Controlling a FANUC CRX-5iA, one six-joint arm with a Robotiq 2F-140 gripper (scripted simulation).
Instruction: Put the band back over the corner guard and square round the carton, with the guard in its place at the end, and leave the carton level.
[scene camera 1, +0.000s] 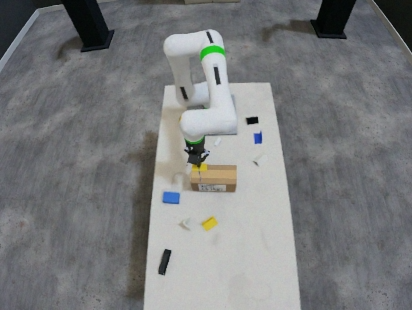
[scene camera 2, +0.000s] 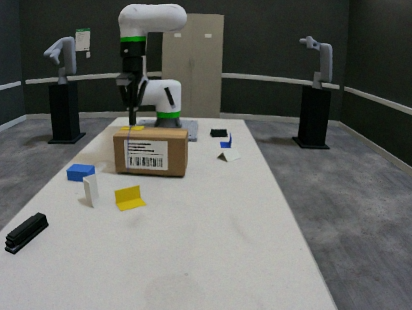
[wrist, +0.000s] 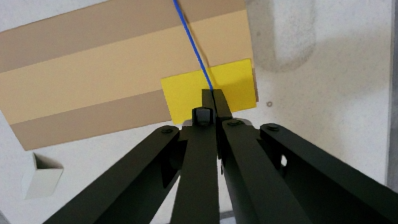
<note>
In view: my gripper (scene camera 2: 132, 124), a brown carton (scene camera 2: 164, 151), a white corner guard (wrist: 36, 183) and a yellow corner guard (wrist: 235, 79).
The brown carton is seen too in scene camera 1 (scene camera 1: 218, 178) and in the wrist view (wrist: 76, 76). My gripper shows as well in the wrist view (wrist: 211, 104).
</note>
